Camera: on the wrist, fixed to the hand. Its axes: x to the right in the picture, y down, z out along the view.
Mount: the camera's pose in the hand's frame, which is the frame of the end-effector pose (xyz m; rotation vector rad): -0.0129 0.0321 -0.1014 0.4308 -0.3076 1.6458
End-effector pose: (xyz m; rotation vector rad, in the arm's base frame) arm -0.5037 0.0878 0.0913 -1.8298 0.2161 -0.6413
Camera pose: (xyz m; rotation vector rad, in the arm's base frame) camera -0.5625 -0.0010 0.0802 -0.8136 1.0926 0.7009
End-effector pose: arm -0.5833 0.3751 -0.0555 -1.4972 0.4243 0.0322
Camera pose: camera -0.6299 0.2829 -0.0839 -0.3765 1.2018 1.3421
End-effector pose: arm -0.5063 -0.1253 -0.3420 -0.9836 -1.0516 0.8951
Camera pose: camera -0.4161 -0.1484 -0.3950 -1.2558 -0.0039 2.5199
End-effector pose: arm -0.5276 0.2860 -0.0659 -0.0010 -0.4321 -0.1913
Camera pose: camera -0.4910 0.3157 -0.1621 0.0364 -0.6492 1.5393
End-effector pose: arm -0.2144 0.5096 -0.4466 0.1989 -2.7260 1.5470
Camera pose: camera -0.2114 0.6140 -0.4227 1.2671 1.2555 -1.1583
